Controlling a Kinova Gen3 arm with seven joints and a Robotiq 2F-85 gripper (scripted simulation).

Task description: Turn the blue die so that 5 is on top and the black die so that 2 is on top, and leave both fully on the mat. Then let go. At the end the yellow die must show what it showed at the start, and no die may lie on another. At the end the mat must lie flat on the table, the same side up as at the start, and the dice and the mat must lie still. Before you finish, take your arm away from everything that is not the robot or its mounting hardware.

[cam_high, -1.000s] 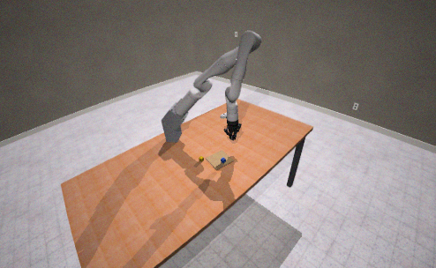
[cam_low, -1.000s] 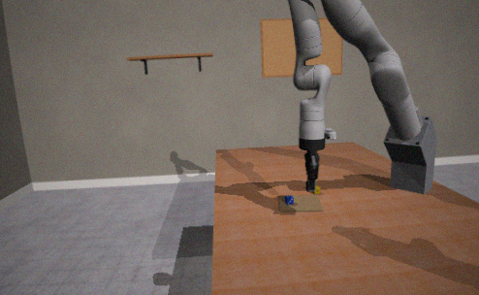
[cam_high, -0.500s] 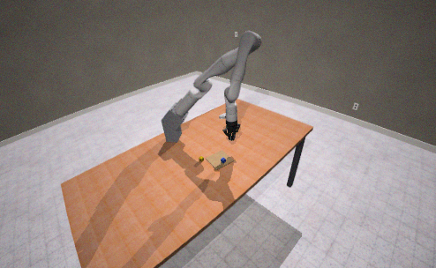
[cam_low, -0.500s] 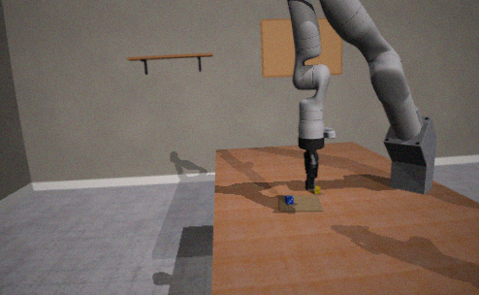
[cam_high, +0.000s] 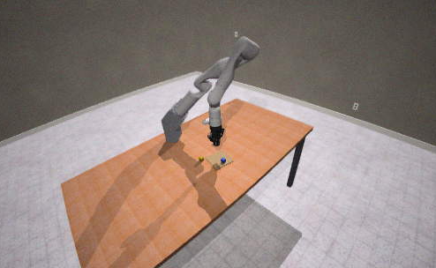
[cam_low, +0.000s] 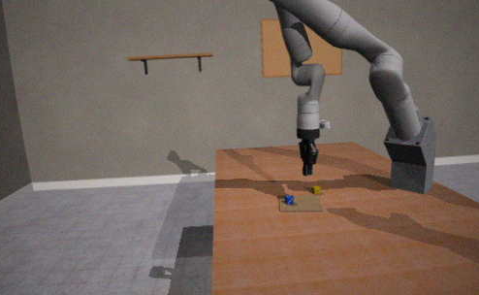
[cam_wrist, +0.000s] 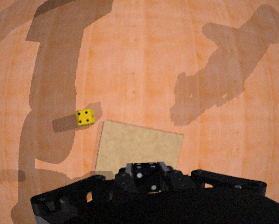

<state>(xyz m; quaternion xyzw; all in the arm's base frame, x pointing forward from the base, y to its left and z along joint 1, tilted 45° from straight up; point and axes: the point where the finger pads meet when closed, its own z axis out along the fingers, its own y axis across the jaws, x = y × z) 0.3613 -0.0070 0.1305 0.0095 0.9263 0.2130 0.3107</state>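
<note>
Now: the tan mat 13 cm below my hand, 3 cm ahead of it and 1 cm to the right of it. Also, from my hand: blue die: 11 cm below, 6 cm ahead; then yellow die: 12 cm below, 10 cm to the right, 5 cm behind; then black die: 1 cm below.
</note>
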